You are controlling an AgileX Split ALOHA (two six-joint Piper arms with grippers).
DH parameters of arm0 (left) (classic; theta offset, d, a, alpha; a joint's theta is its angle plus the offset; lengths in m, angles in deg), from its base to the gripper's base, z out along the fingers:
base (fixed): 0 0 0 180
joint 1: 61.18 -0.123 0 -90
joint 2: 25.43 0 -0.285 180
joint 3: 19.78 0 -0.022 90
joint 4: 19.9 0.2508 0 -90
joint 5: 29.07 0 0.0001 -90
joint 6: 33.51 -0.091 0 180
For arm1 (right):
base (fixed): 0 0 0 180
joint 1: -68.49 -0.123 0 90
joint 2: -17.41 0 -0.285 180
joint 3: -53.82 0 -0.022 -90
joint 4: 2.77 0.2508 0 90
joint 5: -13.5 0 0.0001 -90
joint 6: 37.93 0.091 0 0
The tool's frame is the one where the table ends.
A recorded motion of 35 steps. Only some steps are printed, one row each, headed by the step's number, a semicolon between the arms.
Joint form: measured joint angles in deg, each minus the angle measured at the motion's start. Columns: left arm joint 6, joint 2, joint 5, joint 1, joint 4, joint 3; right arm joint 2, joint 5, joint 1, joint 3, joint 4, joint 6.
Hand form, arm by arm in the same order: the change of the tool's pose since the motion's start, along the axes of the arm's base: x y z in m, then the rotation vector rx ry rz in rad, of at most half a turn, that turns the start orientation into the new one. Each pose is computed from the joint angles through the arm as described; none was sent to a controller.
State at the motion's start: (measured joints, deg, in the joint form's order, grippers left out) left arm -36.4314 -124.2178 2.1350 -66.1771 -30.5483 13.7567; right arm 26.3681 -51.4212 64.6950 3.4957 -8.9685 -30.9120
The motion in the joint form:
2: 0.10 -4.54 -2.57 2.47 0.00 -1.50; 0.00 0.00 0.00 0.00 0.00 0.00
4: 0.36 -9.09 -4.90 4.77 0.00 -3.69; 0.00 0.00 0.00 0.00 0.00 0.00
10: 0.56 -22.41 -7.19 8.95 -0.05 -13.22; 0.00 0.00 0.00 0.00 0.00 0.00
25: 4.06 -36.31 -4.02 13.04 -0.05 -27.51; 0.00 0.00 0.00 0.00 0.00 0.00
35: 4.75 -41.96 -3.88 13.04 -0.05 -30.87; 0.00 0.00 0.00 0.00 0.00 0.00
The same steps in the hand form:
2: 0.0134 -0.0104 -0.0150 0.0046 0.0095 -0.0355; 0.0000 0.0000 0.0000 0.0000 0.0000 0.0000
4: 0.0282 -0.0211 -0.0289 0.0089 0.0112 -0.0661; 0.0000 0.0000 0.0000 0.0000 0.0000 0.0000
10: 0.0730 -0.0454 -0.0689 0.0134 0.0381 -0.1303; 0.0000 0.0000 0.0000 0.0000 0.0000 0.0000
25: 0.1206 -0.0778 -0.1113 -0.0064 0.0913 -0.1495; 0.0000 0.0000 0.0000 0.0000 0.0000 0.0000
35: 0.1282 -0.0789 -0.1397 -0.0067 0.1347 -0.1378; 0.0000 0.0000 0.0000 0.0000 0.0000 0.0000

